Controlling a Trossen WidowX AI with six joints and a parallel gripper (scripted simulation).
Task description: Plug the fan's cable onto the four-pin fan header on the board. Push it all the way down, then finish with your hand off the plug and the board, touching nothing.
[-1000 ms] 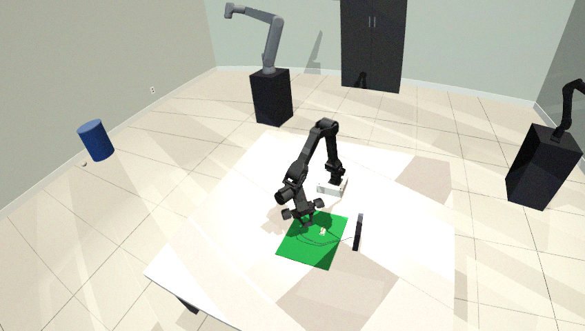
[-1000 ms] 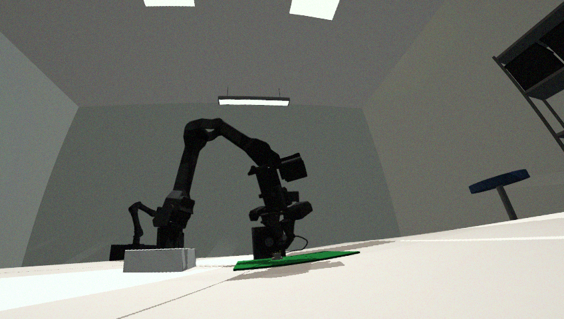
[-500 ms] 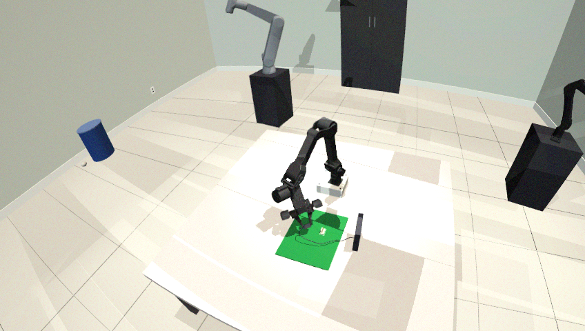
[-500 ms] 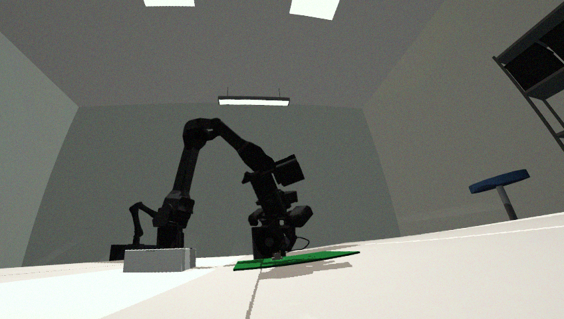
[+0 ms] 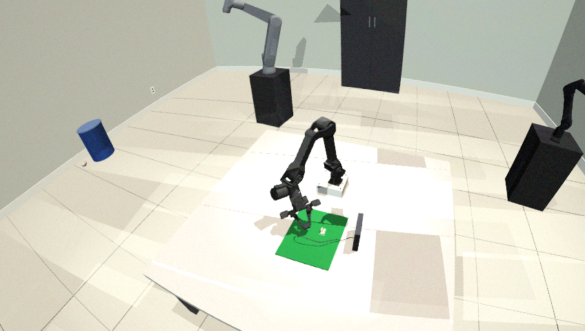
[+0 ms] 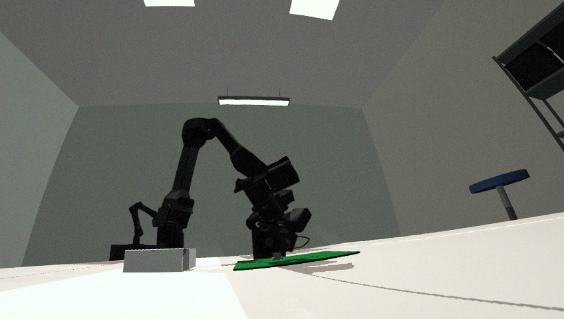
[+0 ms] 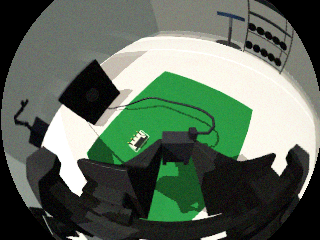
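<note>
Now: gripper tip 6 cm above the green board and 3 cm to the right of it. From my gripper tip the other things lie so: black plug: 1 cm below, 1 cm behind; fan: 21 cm to the left, 6 cm behind, 1 cm above; white four-pin header: 6 cm to the left, 5 cm below, 4 cm behind.
</note>
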